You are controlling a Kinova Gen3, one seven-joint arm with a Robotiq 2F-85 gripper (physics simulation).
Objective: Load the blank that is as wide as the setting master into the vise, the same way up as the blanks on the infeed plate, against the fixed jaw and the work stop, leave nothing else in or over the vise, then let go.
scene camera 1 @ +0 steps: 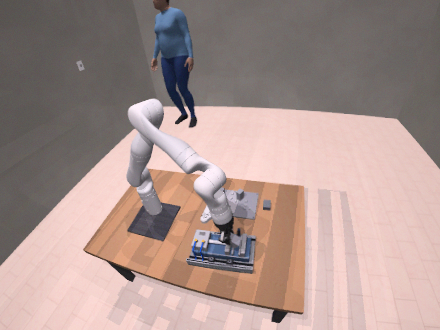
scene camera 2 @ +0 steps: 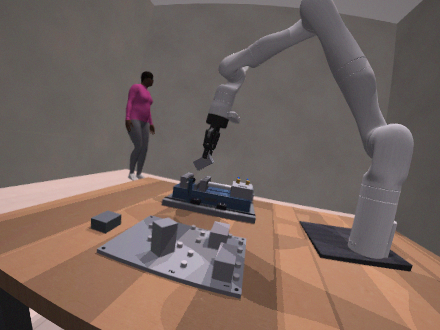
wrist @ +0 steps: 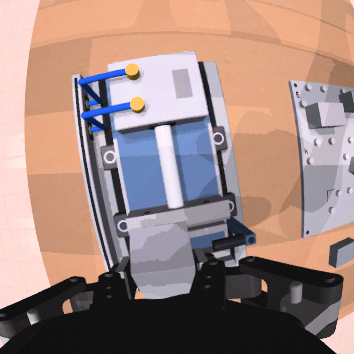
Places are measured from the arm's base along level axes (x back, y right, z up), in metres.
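Pixels of known places: gripper, fingertip midpoint: (scene camera 1: 230,238) (scene camera 2: 205,159) (wrist: 163,265); arm's base, origin of the base link: (scene camera 1: 155,208) (scene camera 2: 365,250).
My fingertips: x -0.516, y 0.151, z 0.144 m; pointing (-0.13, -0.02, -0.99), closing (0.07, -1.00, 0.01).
Note:
For each thing: its top centre in the pictures, then the offset to it from my fingertips. "spot": a spot on its surface instead.
- vise, middle of its top: (wrist: 167,186) (scene camera 2: 215,178) (scene camera 1: 221,241) dx +0.050, dy -0.009, dz -0.058 m
- blue bracket with a black rod, surface spot: (wrist: 227,243) spot: dx -0.013, dy -0.066, dz -0.062 m
- infeed plate, middle of its top: (wrist: 341,155) (scene camera 2: 182,244) (scene camera 1: 234,202) dx +0.072, dy -0.315, dz -0.149 m
- tall grey block, middle of its top: (scene camera 2: 165,222) (scene camera 1: 239,191) dx +0.050, dy -0.355, dz -0.089 m
- dark grey block, middle of its top: (wrist: 346,253) (scene camera 2: 106,216) (scene camera 1: 266,203) dx -0.110, dy -0.332, dz -0.133 m
- light housing, surface spot: (wrist: 155,90) spot: dx +0.140, dy -0.002, dz -0.061 m
My gripper (scene camera 1: 229,239) (scene camera 2: 206,156) (wrist: 163,265) is shut on a grey block (scene camera 2: 203,163) (wrist: 162,250). The block hangs tilted above the vise (scene camera 2: 212,197) (wrist: 142,175), apart from it in scene camera 2. In the wrist view it hides part of the jaw area. The moving jaw (scene camera 2: 204,183) (wrist: 180,213) stands apart from the fixed jaw (scene camera 2: 187,179). A blue bracket with a black rod (wrist: 227,243) is at the vise's side. The infeed plate (scene camera 1: 252,200) (scene camera 2: 127,253) (wrist: 320,222) bears a tall grey block (scene camera 2: 164,238) and two lower ones (scene camera 2: 220,233) (scene camera 2: 226,264).
A dark grey block (scene camera 1: 267,204) (scene camera 2: 106,221) (wrist: 342,252) lies on the table beside the infeed plate. A light housing (scene camera 2: 242,191) (wrist: 155,90) with blue hoses stands at the vise's far end from the jaws. The arm stands on a black mat (scene camera 1: 165,222) (scene camera 2: 325,244). A person stands beyond the table.

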